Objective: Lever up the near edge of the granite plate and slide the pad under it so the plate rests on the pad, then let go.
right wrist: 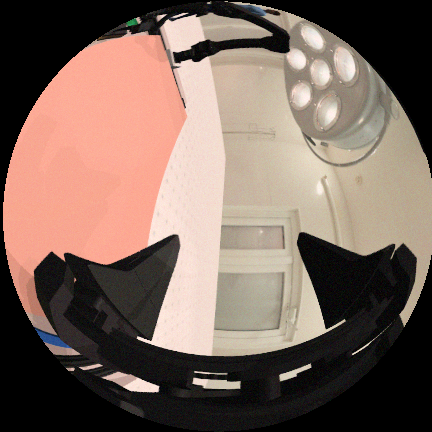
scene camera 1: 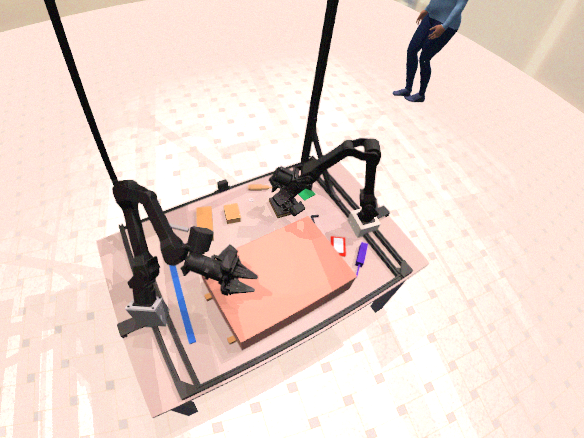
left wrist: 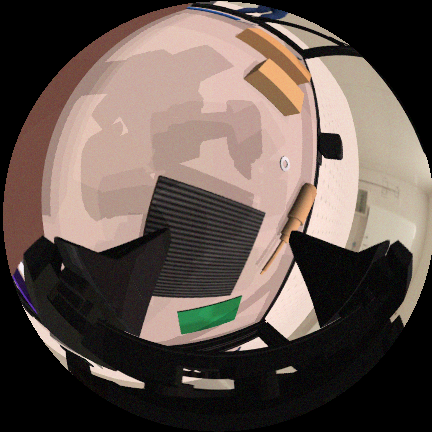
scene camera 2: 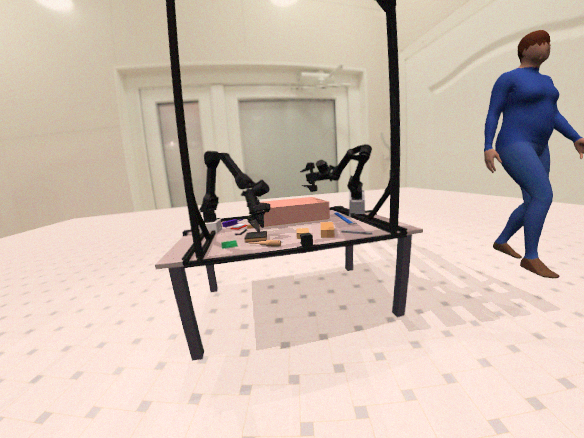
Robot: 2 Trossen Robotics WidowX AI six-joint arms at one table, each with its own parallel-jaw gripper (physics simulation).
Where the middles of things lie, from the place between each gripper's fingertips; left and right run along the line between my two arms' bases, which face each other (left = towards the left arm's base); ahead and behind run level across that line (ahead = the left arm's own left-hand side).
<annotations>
Right now the granite plate (scene camera 1: 298, 269) is 190 mm below my right hand, 120 mm to the left of it and 70 mm behind it. Round my right hand: wooden-handled tool (left wrist: 304, 199) 520 mm behind, 300 mm to the left, 250 mm below.
Now: left hand 120 mm past the wooden-handled tool, 30 mm above it and 10 mm to the left of it. Round my left hand: granite plate: 330 mm ahead, 190 mm to the right, 30 mm above.
</annotations>
